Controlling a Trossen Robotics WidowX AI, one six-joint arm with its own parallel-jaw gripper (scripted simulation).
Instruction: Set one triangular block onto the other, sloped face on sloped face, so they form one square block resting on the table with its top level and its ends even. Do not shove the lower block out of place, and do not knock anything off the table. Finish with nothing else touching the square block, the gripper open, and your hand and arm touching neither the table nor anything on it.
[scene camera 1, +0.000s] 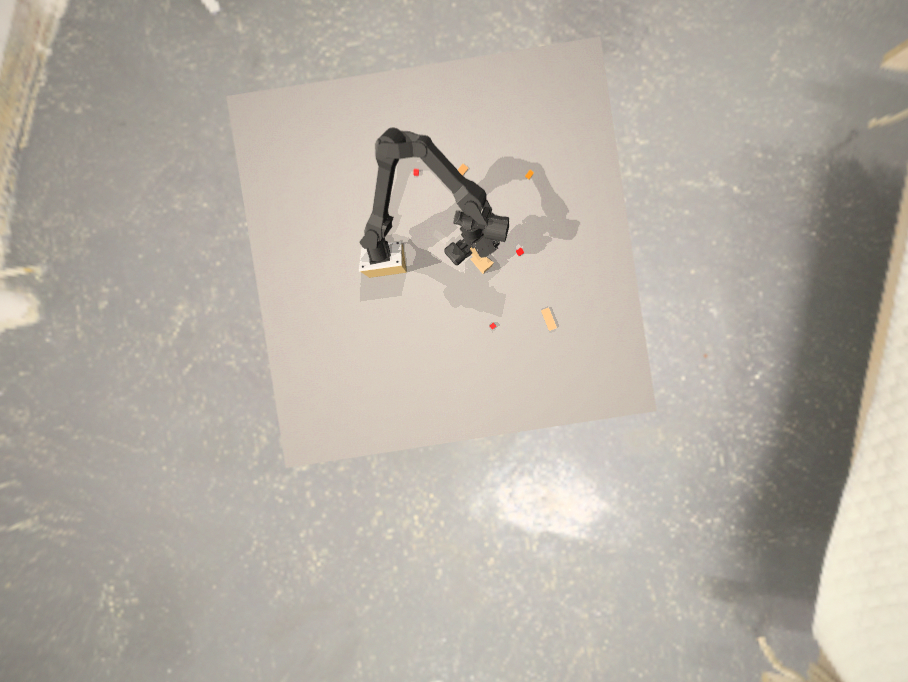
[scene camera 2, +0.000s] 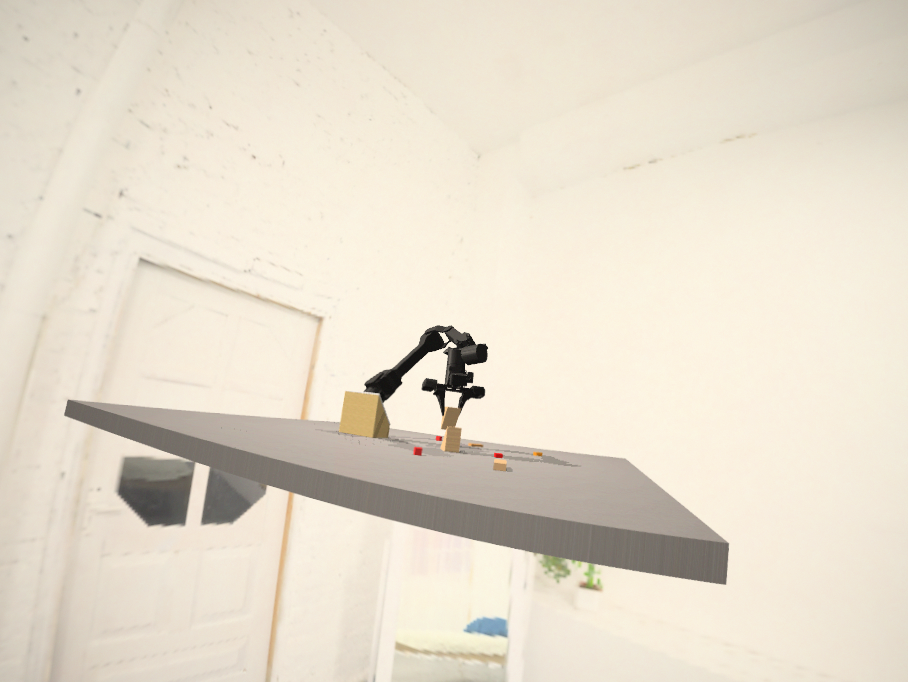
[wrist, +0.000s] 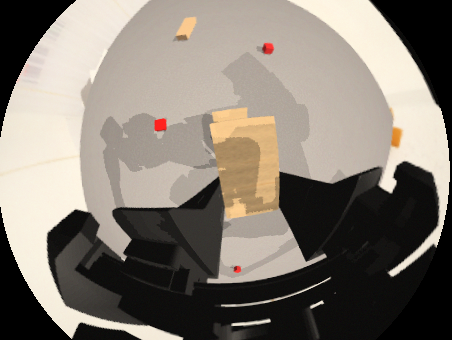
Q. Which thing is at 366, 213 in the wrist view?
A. My gripper.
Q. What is my gripper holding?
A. A triangular block.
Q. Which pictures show my gripper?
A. Scene camera 1, scene camera 2 and the wrist view: all of them.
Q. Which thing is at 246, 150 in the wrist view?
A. A triangular block.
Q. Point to my gripper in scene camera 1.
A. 474, 248
